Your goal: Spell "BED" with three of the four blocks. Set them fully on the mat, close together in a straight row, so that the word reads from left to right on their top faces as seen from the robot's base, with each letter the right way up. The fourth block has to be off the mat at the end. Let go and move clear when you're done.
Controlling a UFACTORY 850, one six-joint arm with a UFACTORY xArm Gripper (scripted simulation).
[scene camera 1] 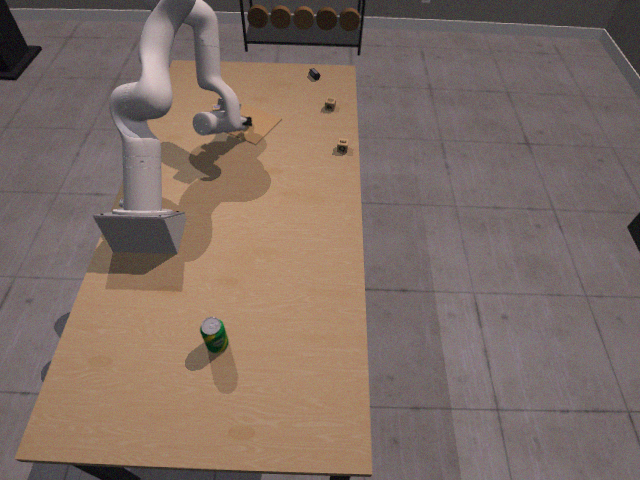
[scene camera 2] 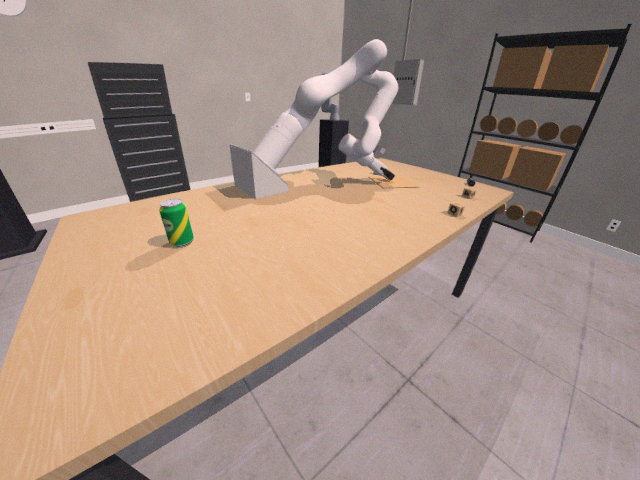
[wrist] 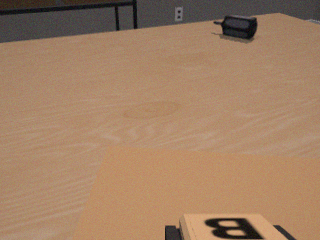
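There is a tan mat here, which I see at (scene camera 1: 262, 122) and, through the wrist view, also at (wrist: 134, 186). I see a small dark object (wrist: 245, 27) too.
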